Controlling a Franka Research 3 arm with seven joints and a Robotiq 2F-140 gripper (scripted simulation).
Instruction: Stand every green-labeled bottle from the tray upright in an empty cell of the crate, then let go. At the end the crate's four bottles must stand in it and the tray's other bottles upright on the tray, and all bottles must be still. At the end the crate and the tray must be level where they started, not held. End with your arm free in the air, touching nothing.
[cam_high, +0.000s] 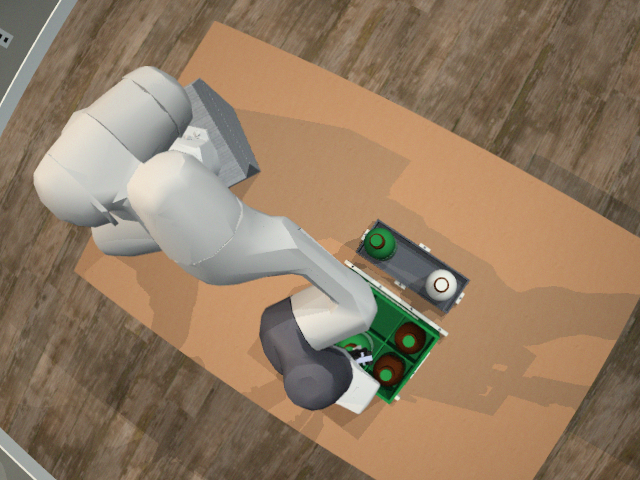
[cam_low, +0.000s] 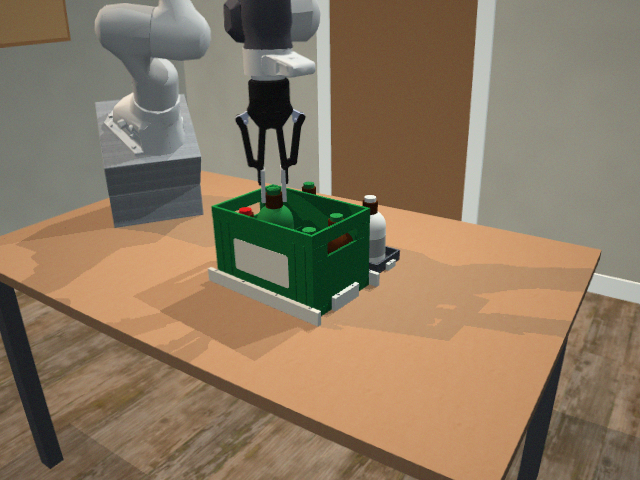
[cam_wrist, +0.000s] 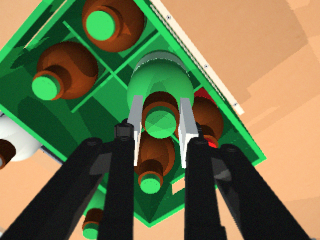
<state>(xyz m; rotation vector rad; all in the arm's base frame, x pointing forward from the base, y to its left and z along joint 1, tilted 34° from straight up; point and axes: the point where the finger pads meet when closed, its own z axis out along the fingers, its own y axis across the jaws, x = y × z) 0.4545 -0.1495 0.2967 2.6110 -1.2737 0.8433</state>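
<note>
Now: hand 1 cm short of the green crate, 4 cm to the right of it and 15 cm above it. The rest, counted from my hand: white-labeled bottle (12 cm ahead, 21 cm to the left, 15 cm below); grey tray (4 cm ahead, 23 cm to the left, 22 cm below).
</note>
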